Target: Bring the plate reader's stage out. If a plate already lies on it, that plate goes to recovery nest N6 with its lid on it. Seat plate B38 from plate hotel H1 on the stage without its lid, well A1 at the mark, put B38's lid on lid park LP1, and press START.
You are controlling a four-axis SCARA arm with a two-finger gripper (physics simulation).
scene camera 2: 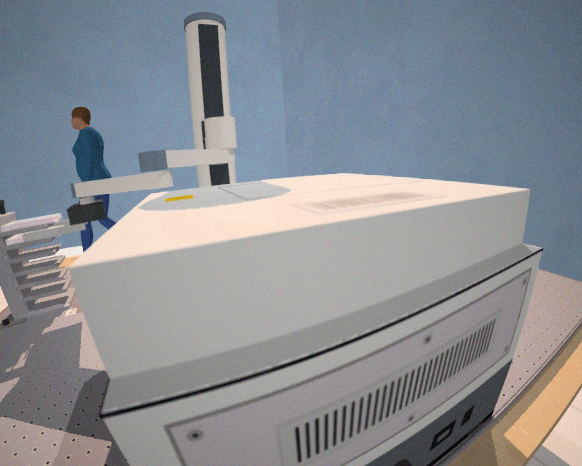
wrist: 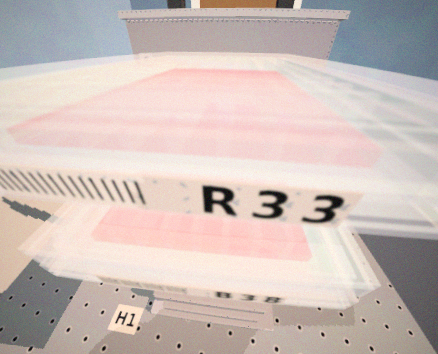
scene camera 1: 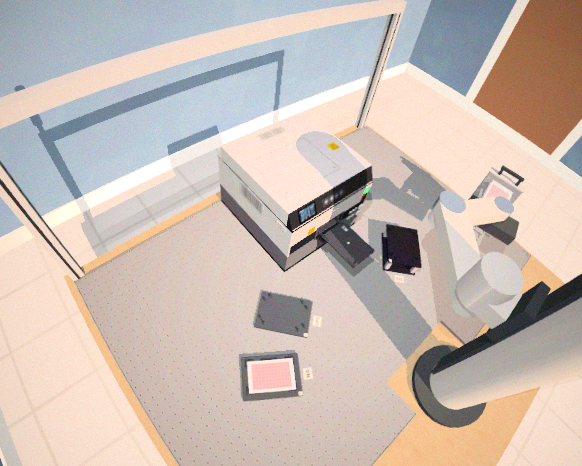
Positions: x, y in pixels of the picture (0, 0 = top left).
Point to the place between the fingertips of my gripper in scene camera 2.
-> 28, 233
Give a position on a reader front panel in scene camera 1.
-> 362, 178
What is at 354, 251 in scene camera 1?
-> A dark stage.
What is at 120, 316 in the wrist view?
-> An H1 label.
